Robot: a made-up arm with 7 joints. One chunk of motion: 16 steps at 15 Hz.
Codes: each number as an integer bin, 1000 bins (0 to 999) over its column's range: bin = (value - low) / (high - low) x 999, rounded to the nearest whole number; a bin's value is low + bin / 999 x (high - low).
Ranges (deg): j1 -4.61..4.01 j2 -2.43..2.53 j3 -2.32..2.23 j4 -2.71..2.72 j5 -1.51..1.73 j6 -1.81..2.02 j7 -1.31..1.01
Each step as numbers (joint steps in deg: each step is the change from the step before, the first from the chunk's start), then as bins.
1 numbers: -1.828 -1.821 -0.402 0.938 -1.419 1.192 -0.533
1 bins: 322 123 421 671 28 783 335
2 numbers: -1.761 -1.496 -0.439 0.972 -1.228 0.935 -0.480
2 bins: 330 188 413 677 87 716 357
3 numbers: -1.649 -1.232 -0.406 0.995 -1.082 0.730 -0.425
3 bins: 343 241 420 682 132 663 381
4 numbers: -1.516 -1.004 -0.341 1.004 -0.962 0.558 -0.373
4 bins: 359 287 435 683 169 618 403
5 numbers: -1.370 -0.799 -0.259 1.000 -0.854 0.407 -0.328
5 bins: 375 329 453 683 202 578 423
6 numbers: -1.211 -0.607 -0.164 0.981 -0.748 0.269 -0.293
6 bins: 394 367 473 679 235 542 438
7 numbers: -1.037 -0.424 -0.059 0.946 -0.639 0.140 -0.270
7 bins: 414 404 496 673 269 509 448
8 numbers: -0.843 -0.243 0.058 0.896 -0.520 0.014 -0.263
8 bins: 437 440 522 663 305 476 451
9 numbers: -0.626 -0.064 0.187 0.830 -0.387 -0.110 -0.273
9 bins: 462 477 550 651 346 443 447
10 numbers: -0.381 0.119 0.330 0.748 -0.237 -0.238 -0.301
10 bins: 490 513 582 636 393 410 434
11 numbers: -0.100 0.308 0.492 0.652 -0.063 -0.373 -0.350
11 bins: 523 551 617 619 446 375 413
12 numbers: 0.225 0.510 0.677 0.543 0.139 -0.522 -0.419
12 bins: 560 592 658 598 508 336 384
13 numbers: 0.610 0.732 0.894 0.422 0.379 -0.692 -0.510
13 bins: 605 637 706 576 582 292 344
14 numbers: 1.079 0.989 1.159 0.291 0.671 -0.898 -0.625
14 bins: 659 689 764 552 672 238 295
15 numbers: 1.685 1.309 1.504 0.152 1.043 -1.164 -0.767
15 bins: 730 753 840 527 787 168 234
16 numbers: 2.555 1.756 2.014 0.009 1.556 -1.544 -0.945
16 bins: 830 843 952 500 945 69 157
